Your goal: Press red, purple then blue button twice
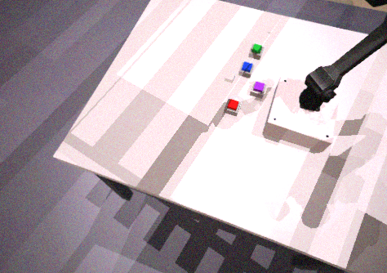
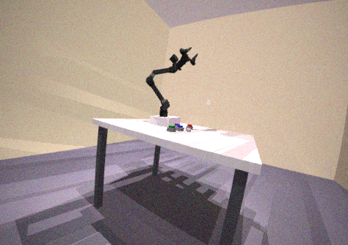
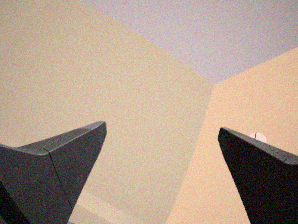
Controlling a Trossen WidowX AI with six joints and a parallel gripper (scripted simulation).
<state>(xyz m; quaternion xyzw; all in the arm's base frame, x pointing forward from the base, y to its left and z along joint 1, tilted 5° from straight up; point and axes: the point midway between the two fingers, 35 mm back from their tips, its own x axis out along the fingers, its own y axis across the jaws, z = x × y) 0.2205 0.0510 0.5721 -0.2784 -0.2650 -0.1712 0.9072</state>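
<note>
Now: the red button 30 mm ahead of my gripper tip, 20 mm to the left of it and 650 mm below it. From my gripper tip the other things lie so: green button 20 mm behind, 250 mm to the right, 650 mm below; blue button 10 mm ahead, 150 mm to the right, 650 mm below; purple button 50 mm behind, 70 mm to the right, 650 mm below.
</note>
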